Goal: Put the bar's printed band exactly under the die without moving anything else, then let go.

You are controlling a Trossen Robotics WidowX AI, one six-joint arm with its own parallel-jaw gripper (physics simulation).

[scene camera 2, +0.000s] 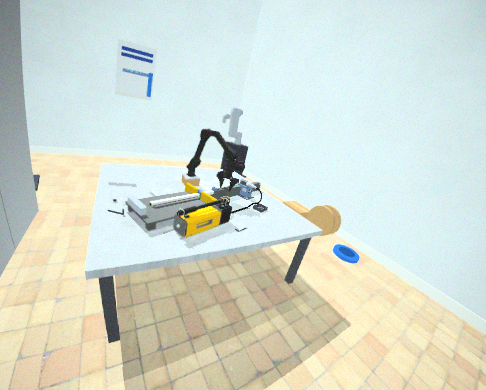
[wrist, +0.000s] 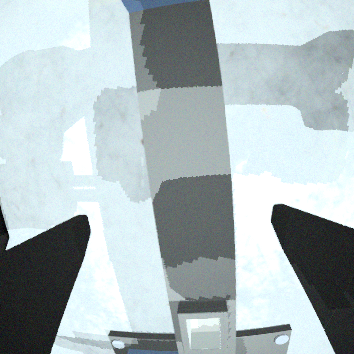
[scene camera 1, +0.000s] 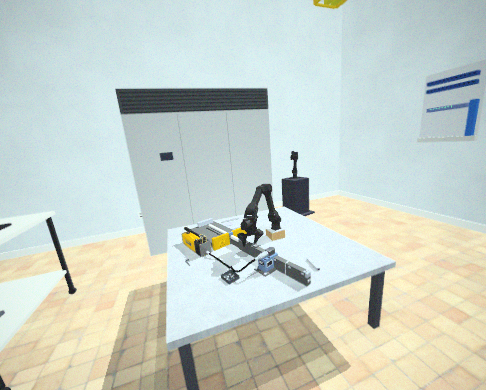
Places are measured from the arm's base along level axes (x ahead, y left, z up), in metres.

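Pixels of known places: gripper, fingertip midpoint: (scene camera 2: 224, 189) (wrist: 180, 219) (scene camera 1: 249, 245); arm's base at its link origin: (scene camera 2: 191, 175) (scene camera 1: 276, 228).
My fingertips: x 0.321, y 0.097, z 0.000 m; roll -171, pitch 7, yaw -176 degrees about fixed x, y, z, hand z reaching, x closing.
Ahead of a thing's pixels: the offset from my fingertips to its middle. "spot": to the spot under its first point. Level surfaces: height alone.
A long dark grey bar (scene camera 1: 298, 273) (wrist: 192, 130) lies across the table, from the yellow-framed machine to past a blue unit {spot: dx +0.040, dy +0.249, dz -0.016 m} (scene camera 1: 266, 265) (scene camera 2: 246, 190). In the wrist view a square frame with a white window {spot: dx -0.016, dy +0.069, dz +0.004 m} (wrist: 204, 332) sits on it at the bottom, above a screwed plate {dz -0.060 m} (wrist: 265, 336). A thin pale line crosses the bar beyond the blue unit in scene camera 1; whether it is the printed band I cannot tell. The die cannot be told apart. My gripper (scene camera 1: 250, 242) (scene camera 2: 226, 188) (wrist: 180, 219) is open and empty, its fingers on either side of the bar, seen from above.
The yellow machine (scene camera 1: 220, 241) (scene camera 2: 202, 221) stands at the other end of the bar. A black cable runs from the blue unit to a small black box {spot: dx +0.226, dy +0.137, dz -0.066 m} (scene camera 1: 230, 275) (scene camera 2: 260, 207). A pale strip (scene camera 1: 312, 264) (scene camera 2: 122, 184) and a hex key {dx +0.386, dy -0.168, dz -0.065 m} (scene camera 1: 188, 262) lie on the table {dz -0.068 m} (scene camera 1: 210, 310).
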